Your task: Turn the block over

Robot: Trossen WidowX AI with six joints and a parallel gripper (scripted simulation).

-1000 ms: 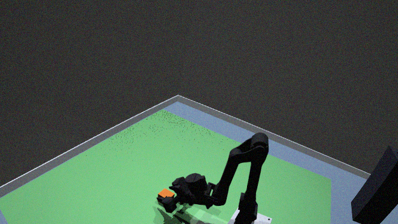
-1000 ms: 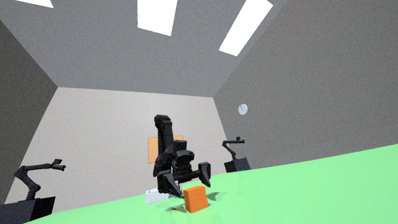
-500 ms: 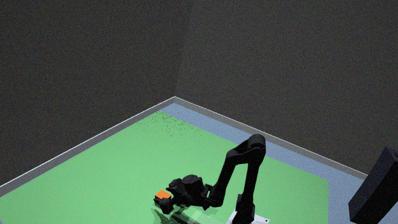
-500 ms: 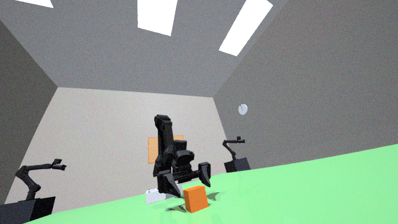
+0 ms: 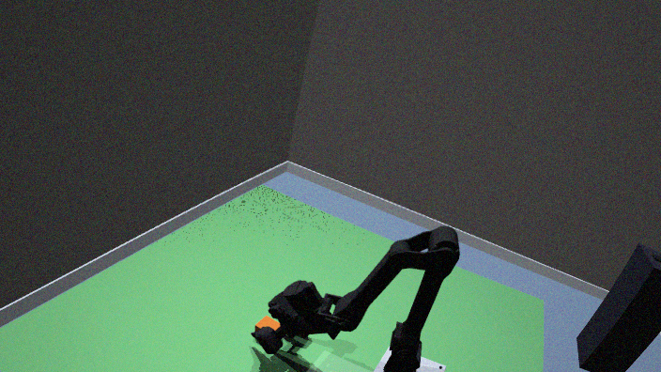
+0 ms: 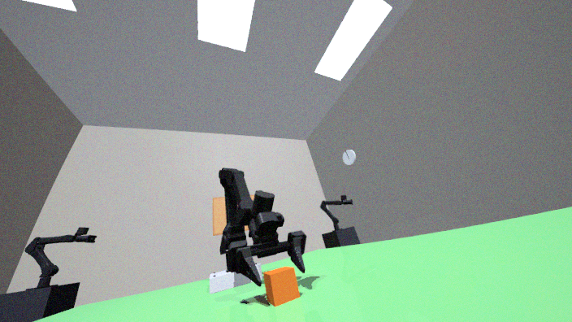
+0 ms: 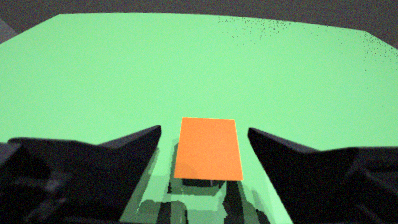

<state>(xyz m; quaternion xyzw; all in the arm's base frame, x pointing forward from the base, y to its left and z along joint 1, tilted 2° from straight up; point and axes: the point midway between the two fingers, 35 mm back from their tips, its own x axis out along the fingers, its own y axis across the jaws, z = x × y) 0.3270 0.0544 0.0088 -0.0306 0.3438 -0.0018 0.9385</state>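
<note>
The orange block is 3 cm behind my gripper tip and 1 cm below it.
</note>
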